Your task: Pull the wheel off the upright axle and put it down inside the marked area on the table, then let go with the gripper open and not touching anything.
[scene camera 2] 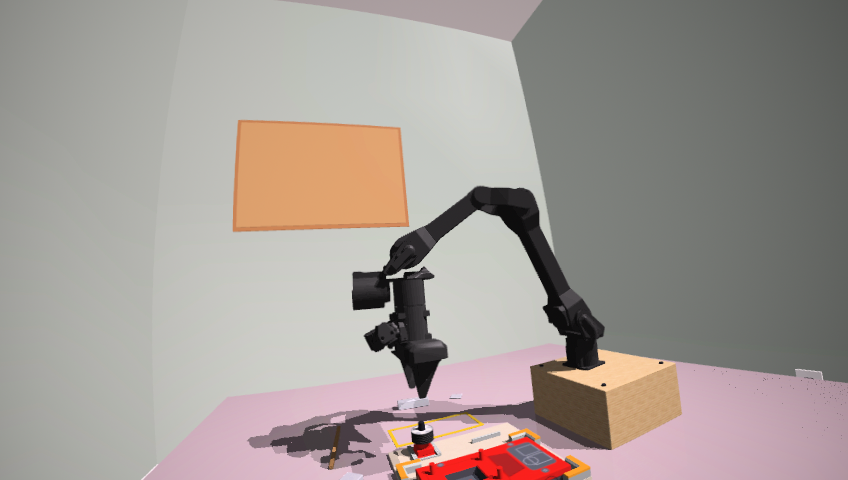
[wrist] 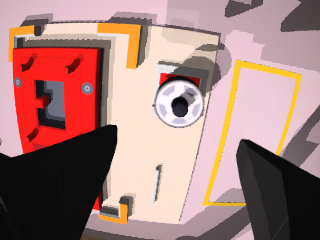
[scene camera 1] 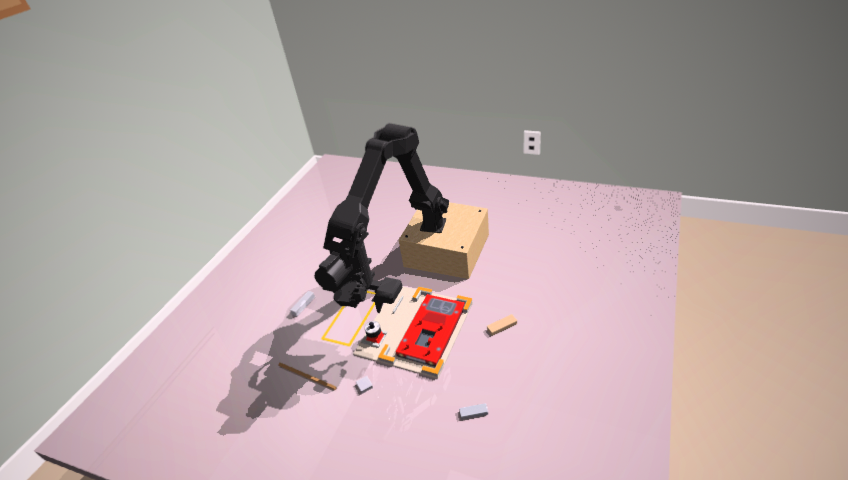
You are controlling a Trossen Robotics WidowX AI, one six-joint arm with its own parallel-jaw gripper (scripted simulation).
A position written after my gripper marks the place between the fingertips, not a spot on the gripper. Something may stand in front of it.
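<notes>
Scene camera 2: my gripper point(scene camera 2: 417, 393) visible, open and holding nothing. Scene camera 1: my gripper point(scene camera 1: 367, 309) visible. Wrist view: my gripper point(wrist: 179, 141) visible, as is a wheel point(wrist: 176, 86).
</notes>
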